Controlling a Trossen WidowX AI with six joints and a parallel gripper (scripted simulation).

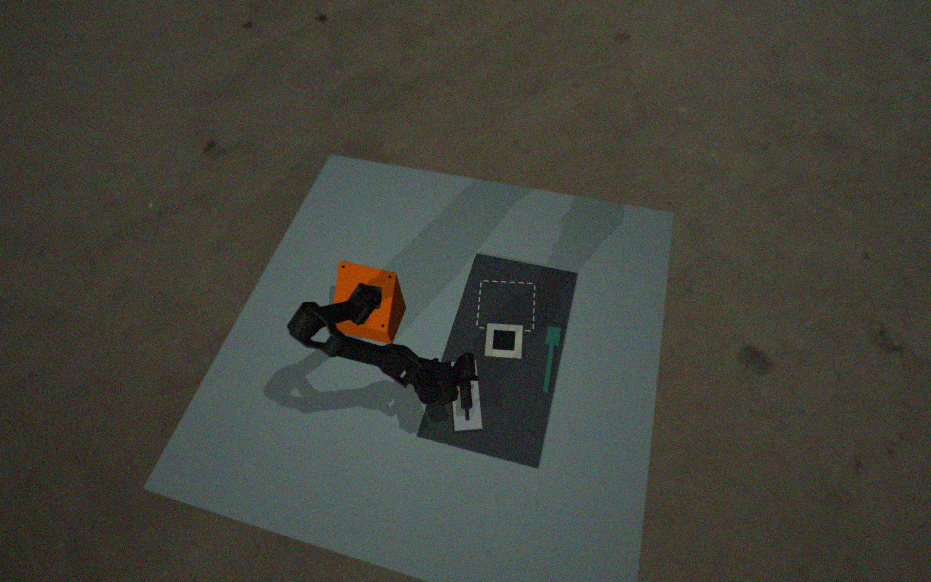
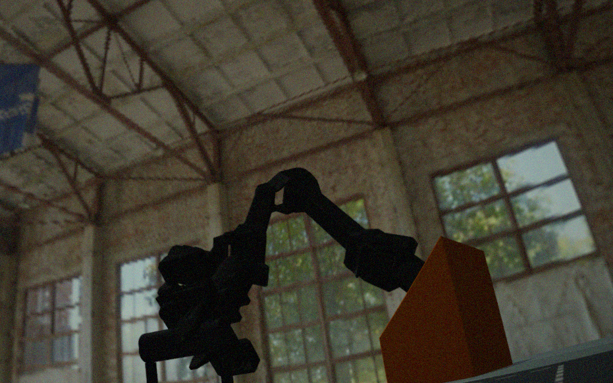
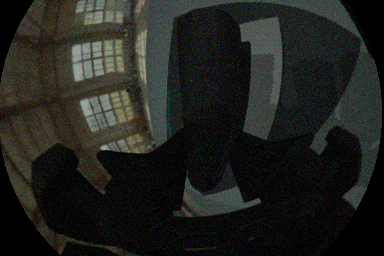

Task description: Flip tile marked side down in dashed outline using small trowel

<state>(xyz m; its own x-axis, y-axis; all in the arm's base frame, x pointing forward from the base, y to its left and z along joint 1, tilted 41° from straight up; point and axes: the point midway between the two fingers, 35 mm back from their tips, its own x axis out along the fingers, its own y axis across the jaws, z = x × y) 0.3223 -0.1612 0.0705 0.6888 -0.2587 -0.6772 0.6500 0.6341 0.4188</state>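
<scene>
My gripper tip is now 15 cm to the right of the dark mat, 9 cm above it and 5 cm short of it. Round my gripper tip: tile: 17 cm to the left, 7 cm below, 5 cm ahead; then teal spatula-like tool: 19 cm ahead, 17 cm to the left, 7 cm below; then small trowel: 3 cm behind, 1 cm to the right, 1 cm below.
</scene>
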